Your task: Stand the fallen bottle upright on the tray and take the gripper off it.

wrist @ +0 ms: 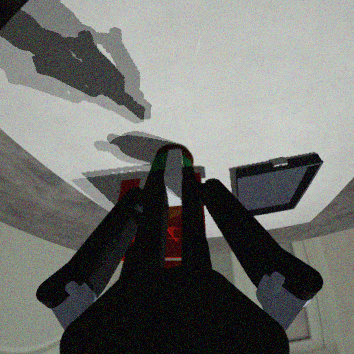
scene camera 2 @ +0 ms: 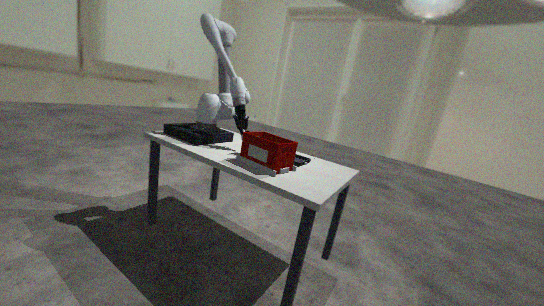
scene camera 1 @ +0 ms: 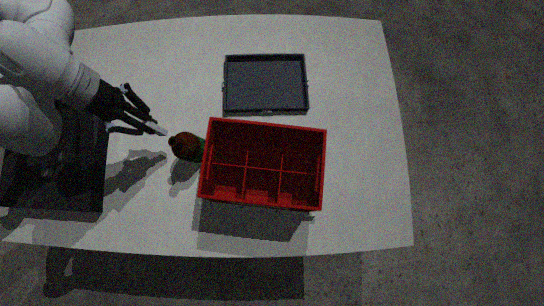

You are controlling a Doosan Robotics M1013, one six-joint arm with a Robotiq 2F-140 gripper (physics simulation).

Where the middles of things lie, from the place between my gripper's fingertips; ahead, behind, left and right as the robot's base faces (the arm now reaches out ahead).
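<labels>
There is the brown bottle [scene camera 1: 186,146], and my hand is 70 mm short of it and 40 mm to the left of it.
</labels>
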